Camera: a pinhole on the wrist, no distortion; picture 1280 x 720 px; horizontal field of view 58.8 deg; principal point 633.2 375.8 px. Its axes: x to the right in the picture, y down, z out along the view. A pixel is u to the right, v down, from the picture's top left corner.
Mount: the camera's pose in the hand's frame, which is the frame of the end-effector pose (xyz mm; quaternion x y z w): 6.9 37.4 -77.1 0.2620 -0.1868 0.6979 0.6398
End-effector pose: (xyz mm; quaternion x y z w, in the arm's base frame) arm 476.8 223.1 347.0 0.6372 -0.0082 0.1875 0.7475
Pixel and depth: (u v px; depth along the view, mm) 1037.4 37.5 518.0
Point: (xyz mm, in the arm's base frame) 808.4 -145.3 380.9
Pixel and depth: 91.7 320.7 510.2
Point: 749.5 27.5 -26.9
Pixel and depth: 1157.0 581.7 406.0
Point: 556.6 -138.0 348.9
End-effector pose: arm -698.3 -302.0 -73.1 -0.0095 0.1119 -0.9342 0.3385
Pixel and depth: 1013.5 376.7 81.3
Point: -703.6 -320.8 -72.6
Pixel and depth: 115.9 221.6 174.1
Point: -820.2 -245.2 -38.1
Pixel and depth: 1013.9 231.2 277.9
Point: -767.9 -350.8 125.5
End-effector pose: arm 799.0 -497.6 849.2 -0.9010 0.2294 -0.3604 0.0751
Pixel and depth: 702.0 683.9 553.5
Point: 1123.0 -225.5 602.5
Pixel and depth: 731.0 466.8 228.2
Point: 920.3 -433.9 799.8
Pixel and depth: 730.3 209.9 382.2
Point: 1090.4 -416.1 787.9
